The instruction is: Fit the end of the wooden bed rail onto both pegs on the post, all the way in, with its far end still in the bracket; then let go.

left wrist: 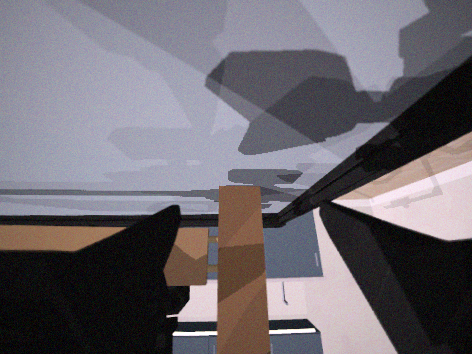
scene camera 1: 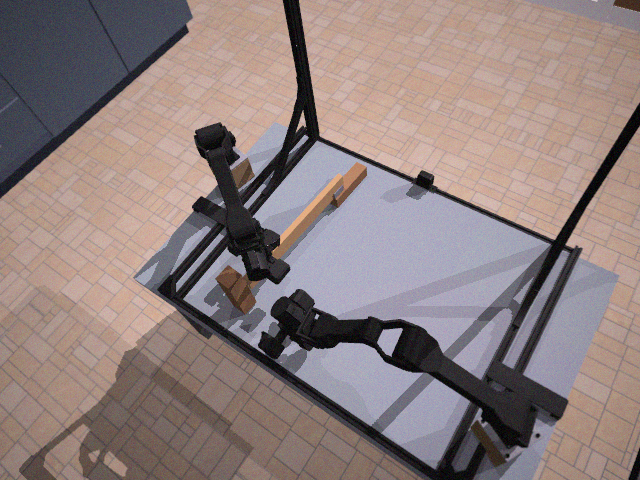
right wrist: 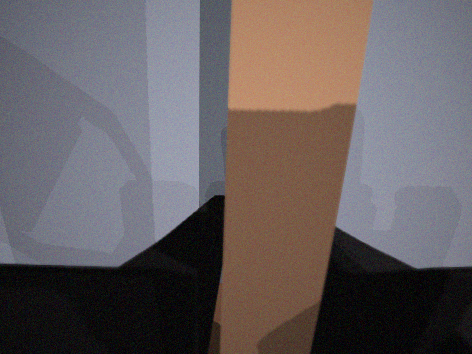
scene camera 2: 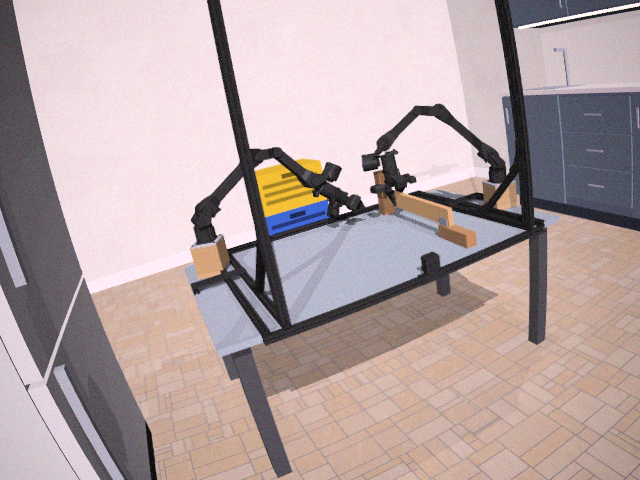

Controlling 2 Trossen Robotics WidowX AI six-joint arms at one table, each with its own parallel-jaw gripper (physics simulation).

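Frame: origin at the left arm's base, x back, y right, z up, level; metres.
Seen in the pictures: left gripper, fingertip midpoint: (left wrist: 250,209) (scene camera 1: 272,319) (scene camera 2: 361,209); right gripper, fingertip midpoint: (scene camera 2: 397,205); left arm's base at its link origin: (scene camera 1: 510,428) (scene camera 2: 206,240); right arm's base at its link origin: (scene camera 2: 498,181).
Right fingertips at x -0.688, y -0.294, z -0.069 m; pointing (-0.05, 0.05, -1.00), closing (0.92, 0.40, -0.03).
Observation:
Offsets run from my right fingertips to a thing's middle. "spot": to the spot under its first point. Level surfaces: height alone.
The orange-brown wooden rail @(dz +0.025, dx -0.058, dy +0.140 m) (scene camera 1: 310,214) (scene camera 2: 423,207) (left wrist: 192,250) (right wrist: 290,160) runs from the grey bracket @(spot: dz +0.007, dx -0.118, dy +0.318 m) (scene camera 1: 338,192) (scene camera 2: 443,222), where its far end sits, towards the upright brown post @(spot: dz +0.091, dx +0.066, dy -0.097 m) (scene camera 1: 236,290) (scene camera 2: 385,201) (left wrist: 242,270). In the left wrist view two pegs (left wrist: 213,239) (left wrist: 212,268) cross a narrow gap between rail end and post; how deep they enter the rail is hidden. My right gripper (scene camera 1: 265,268) (scene camera 2: 395,190) (right wrist: 248,207) is shut on the rail near the post. My left gripper (scene camera 1: 277,326) (scene camera 2: 345,206) (left wrist: 250,209) is open and empty, facing the post from a distance.
The bracket is fixed to a brown block @(dz -0.016, dx -0.153, dy +0.369 m) (scene camera 1: 354,178) (scene camera 2: 457,236). A black frame edges the table @(dz -0.051 m) (scene camera 1: 413,248) (scene camera 2: 351,268), with tall uprights (scene camera 1: 301,67) (scene camera 2: 232,103). A small black box @(spot: dz -0.004, dx -0.019, dy +0.574 m) (scene camera 1: 424,179) (scene camera 2: 430,262) sits on the frame. Yellow and blue boxes (scene camera 2: 289,188) show beyond the table.

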